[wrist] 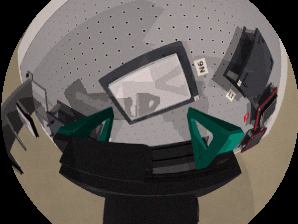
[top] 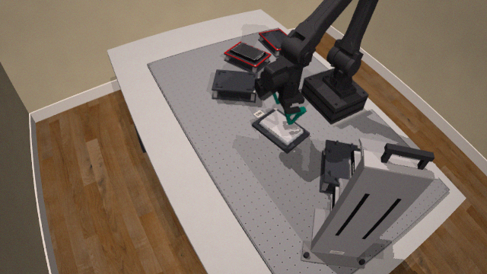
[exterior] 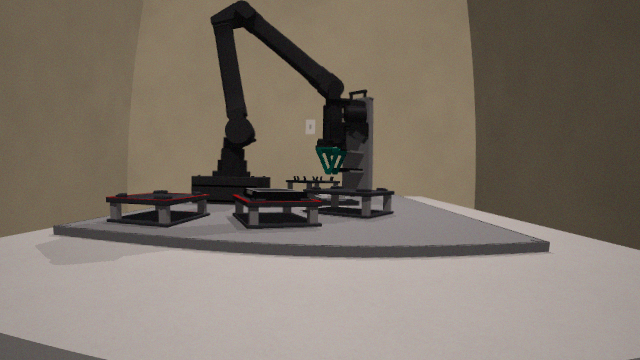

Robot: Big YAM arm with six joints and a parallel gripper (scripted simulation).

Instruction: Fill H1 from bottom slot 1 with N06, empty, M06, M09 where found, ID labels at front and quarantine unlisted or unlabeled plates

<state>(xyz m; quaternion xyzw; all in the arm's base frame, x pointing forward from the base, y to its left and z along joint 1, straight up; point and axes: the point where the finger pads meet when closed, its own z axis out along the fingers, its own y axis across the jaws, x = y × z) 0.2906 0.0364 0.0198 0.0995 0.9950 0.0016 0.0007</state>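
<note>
My gripper is now 7 cm above the white plate. The rest, counted from my hand: H1 deck label (5 cm behind, 41 cm to the left, 9 cm below); plate hotel H1 (11 cm ahead, 44 cm to the left, 11 cm above); red-rimmed quarantine nest (30 cm behind, 45 cm to the right, 6 cm below).
</note>
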